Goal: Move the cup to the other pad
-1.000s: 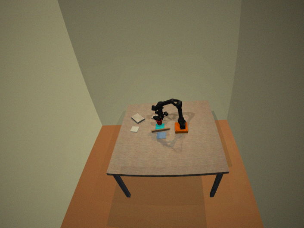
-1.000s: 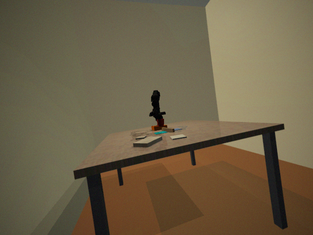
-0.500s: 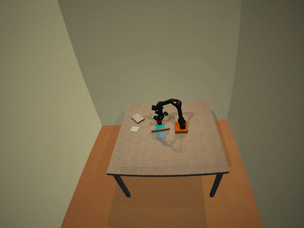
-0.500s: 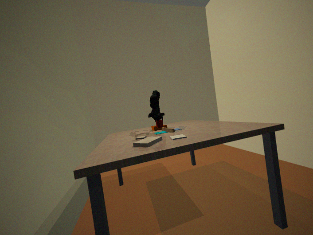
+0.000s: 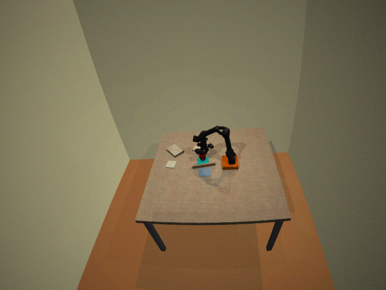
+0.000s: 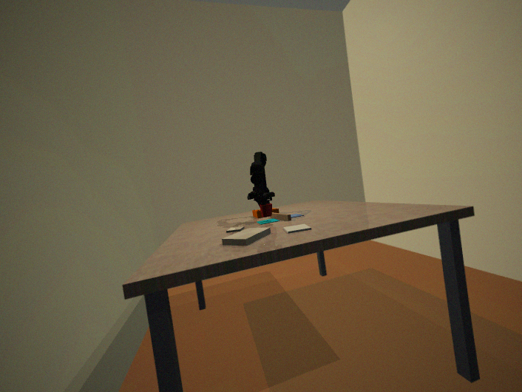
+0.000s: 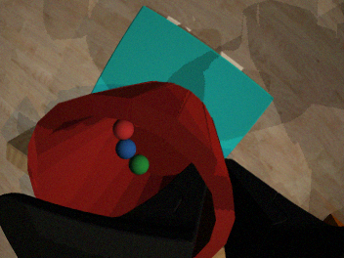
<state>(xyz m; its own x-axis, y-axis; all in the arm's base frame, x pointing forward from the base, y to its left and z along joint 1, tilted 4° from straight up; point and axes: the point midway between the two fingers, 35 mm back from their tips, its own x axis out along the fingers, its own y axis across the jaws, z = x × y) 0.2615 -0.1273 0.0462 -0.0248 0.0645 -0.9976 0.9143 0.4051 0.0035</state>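
Right now my gripper tip is 30 mm short of the cyan pad, 10 mm to the right of it and 80 mm above it. Also, from my gripper tip: low wooden bar 20 mm ahead, 90 mm to the left, 60 mm below; then red cup 30 mm ahead, 10 mm to the left; then blue pad 20 mm ahead, 180 mm to the left, 80 mm below.
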